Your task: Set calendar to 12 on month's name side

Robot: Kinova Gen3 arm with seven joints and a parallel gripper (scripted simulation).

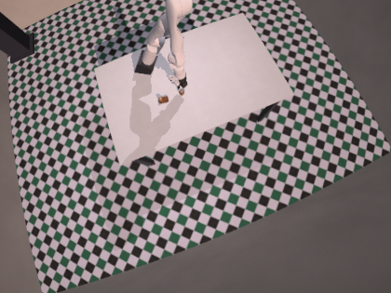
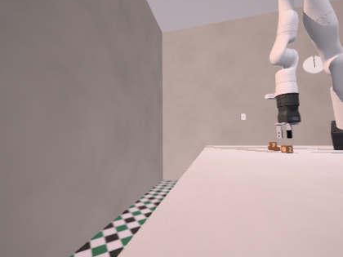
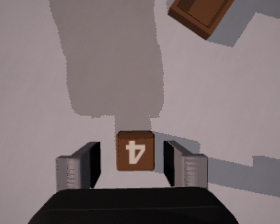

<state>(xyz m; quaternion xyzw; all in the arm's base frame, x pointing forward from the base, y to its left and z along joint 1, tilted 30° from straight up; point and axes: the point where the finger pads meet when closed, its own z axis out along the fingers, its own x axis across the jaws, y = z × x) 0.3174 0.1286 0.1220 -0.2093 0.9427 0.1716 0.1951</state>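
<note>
My gripper is now 6 cm above the brown cube. Round my hand: brown wooden tray: 15 cm to the right, 7 cm below.
</note>
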